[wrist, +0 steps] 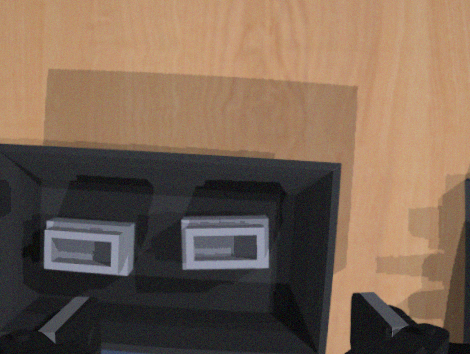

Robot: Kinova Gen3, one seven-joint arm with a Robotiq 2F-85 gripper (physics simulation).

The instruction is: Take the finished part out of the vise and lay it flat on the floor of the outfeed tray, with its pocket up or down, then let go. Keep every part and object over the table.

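Frame: origin at the arm's base, x back, y right, z up, level; metres.
Where they show: gripper, fingertip midpoint: (225,324).
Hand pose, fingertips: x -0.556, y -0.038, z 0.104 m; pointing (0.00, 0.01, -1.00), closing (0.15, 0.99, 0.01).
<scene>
After its pixels a point has its place.
Two light grey rectangular parts lie in a dark tray (312,215) @(y 0.026, x -0.561, z -0.072 m). One part (126,250) @(y -0.107, x -0.560, z -0.068 m) is at the left and the other part (225,265) @(y -0.040, x -0.541, z -0.054 m) is nearer the tray's right wall. They stand apart, each with its open pocket facing up towards the camera. Which of them is the finished part, and whether this is the outfeed tray, I cannot tell. My gripper (225,324) @(y -0.038, x -0.556, z 0.104 m) is open with nothing between its fingers. Its fingertips show at the bottom of the view, spread wide; the right one appears outside the tray's right wall. The vise cannot be made out in this view.
The wooden table (240,40) @(y -0.001, x -0.698, z -0.101 m) lies beyond the tray and along its right side, with shadows on it. A dark object (468,260) @(y 0.150, x -0.498, z -0.094 m) is cut off by the right edge of the view. A thin blue strip (150,352) @(y -0.103, x -0.487, z -0.058 m) shows at the bottom edge.
</scene>
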